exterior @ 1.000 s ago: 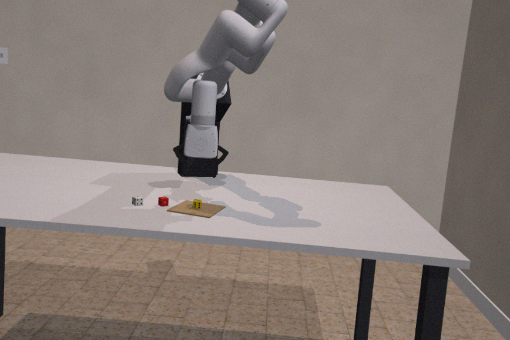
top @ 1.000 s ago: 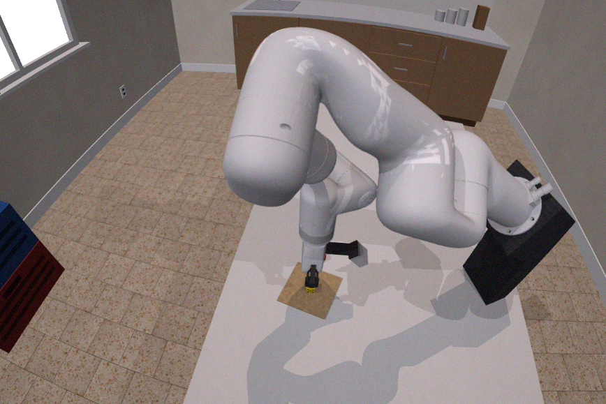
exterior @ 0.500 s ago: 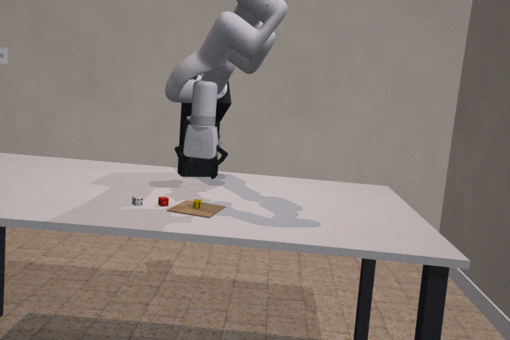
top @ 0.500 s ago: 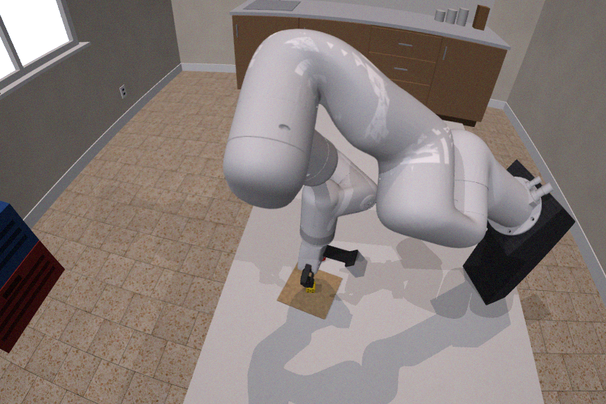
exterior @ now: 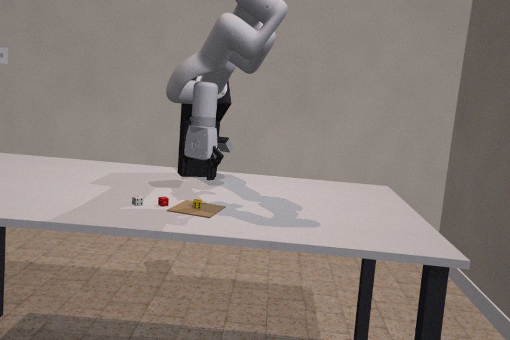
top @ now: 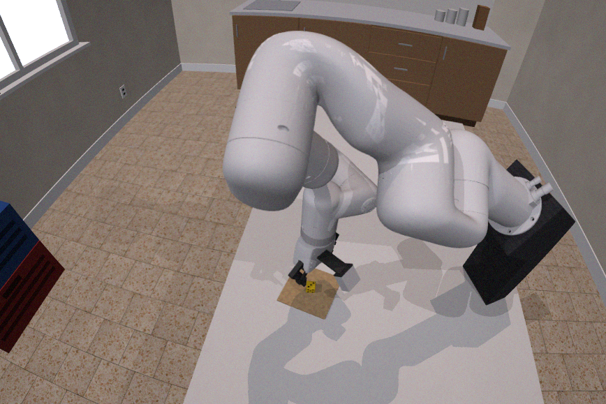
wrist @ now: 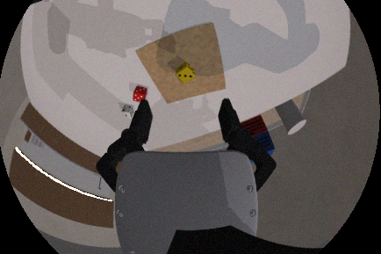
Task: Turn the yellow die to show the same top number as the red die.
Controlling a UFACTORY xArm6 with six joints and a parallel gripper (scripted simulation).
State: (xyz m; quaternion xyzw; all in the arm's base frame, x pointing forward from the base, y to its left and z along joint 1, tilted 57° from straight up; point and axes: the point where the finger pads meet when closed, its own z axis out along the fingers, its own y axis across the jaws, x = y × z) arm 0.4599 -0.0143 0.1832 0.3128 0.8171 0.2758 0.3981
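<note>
Right now my hand is 100 mm above the yellow die. Round my hand: red die 110 mm to the right, 100 mm below, 10 mm behind; then mat 110 mm below; then white die 190 mm to the right, 100 mm below, 10 mm ahead.
</note>
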